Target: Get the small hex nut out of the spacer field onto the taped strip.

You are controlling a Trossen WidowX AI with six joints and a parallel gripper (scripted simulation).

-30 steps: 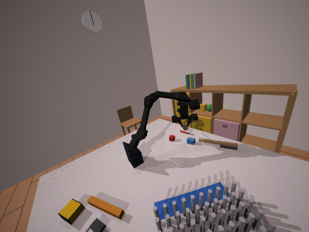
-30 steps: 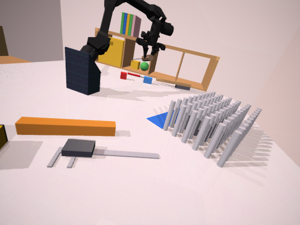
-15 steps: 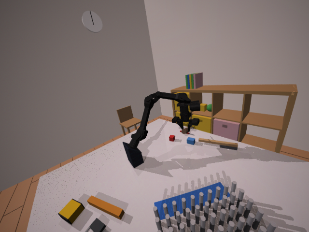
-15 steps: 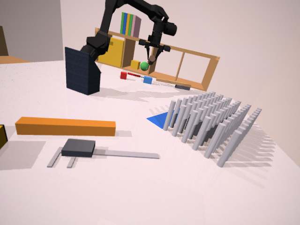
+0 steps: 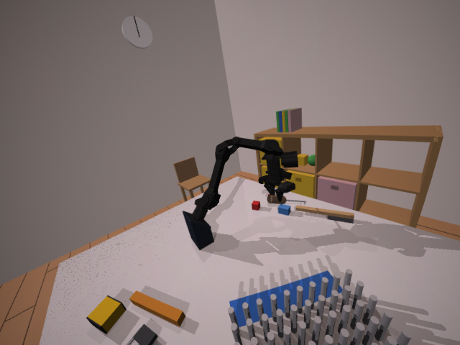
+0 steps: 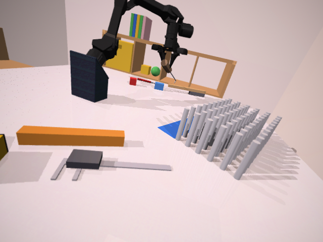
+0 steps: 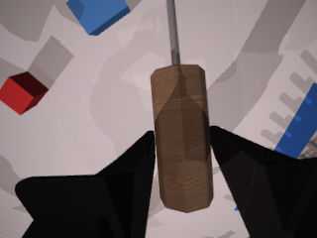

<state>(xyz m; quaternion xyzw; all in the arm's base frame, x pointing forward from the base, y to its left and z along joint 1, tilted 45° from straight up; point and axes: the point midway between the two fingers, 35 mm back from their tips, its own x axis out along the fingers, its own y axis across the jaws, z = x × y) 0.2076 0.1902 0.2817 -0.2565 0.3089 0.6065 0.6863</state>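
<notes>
Right now the blue taped strip is 240 mm to the right of my gripper tip, 240 mm ahead of it and 160 mm below it. The rest, counted from my gripper tip: red cube: 210 mm behind, 140 mm below, 40 mm to the left; thin metal rod: 90 mm to the left, 50 mm below, 10 mm ahead; blue cube: 140 mm below, 110 mm to the left, 60 mm behind.
</notes>
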